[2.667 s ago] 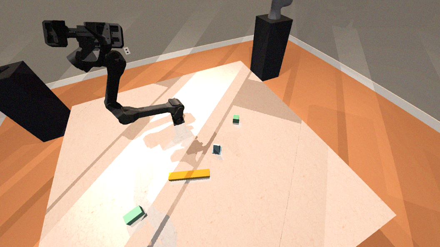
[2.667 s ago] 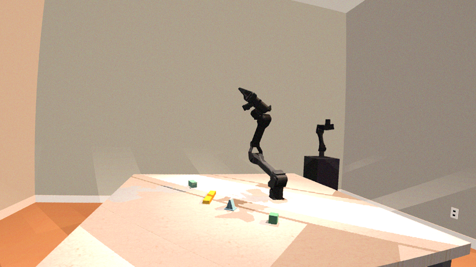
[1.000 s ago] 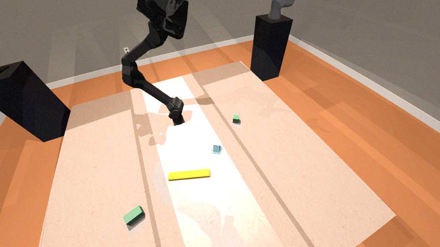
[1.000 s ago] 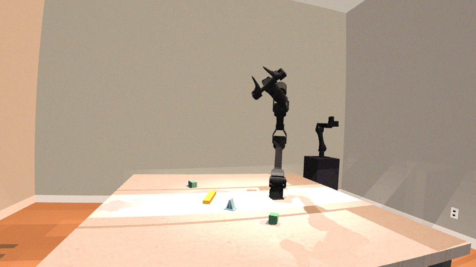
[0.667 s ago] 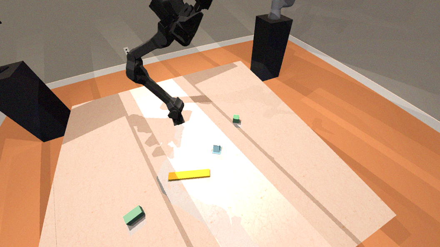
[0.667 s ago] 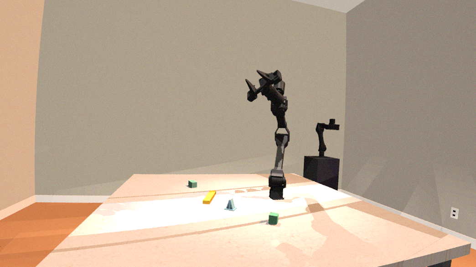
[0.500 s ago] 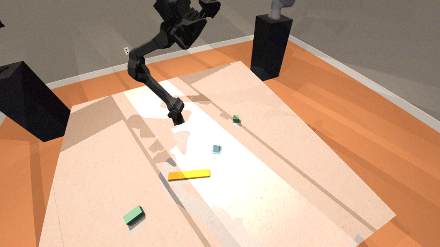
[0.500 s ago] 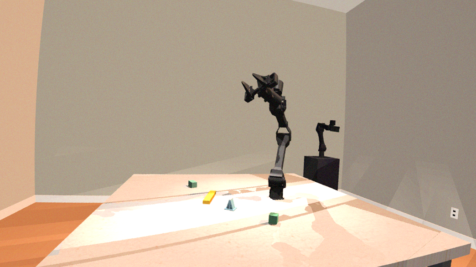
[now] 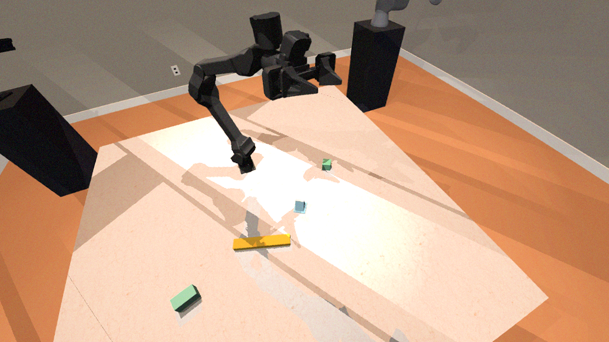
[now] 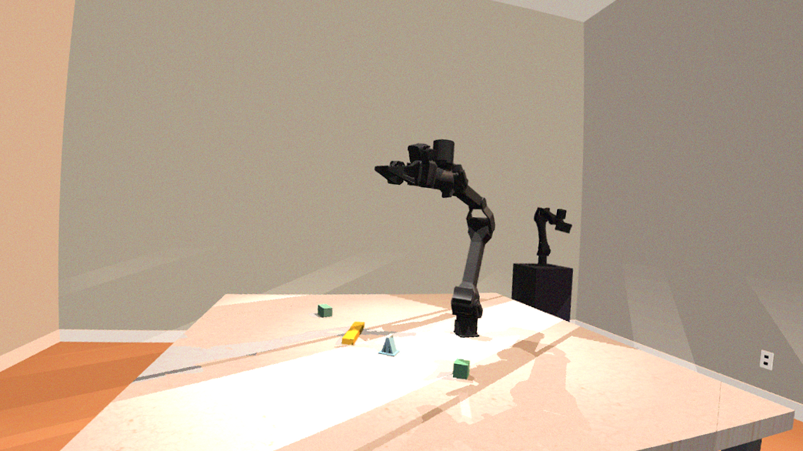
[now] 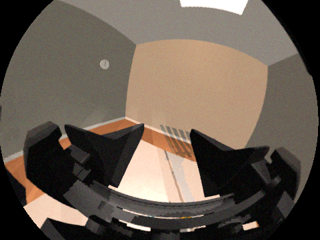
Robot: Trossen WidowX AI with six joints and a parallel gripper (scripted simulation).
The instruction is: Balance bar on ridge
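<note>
My gripper tip is 20 mm short of the yellow bar, 230 mm to the left of it and 470 mm above it. The rest, counted from my gripper tip: green block 100 mm ahead, 480 mm to the right, 460 mm below.
</note>
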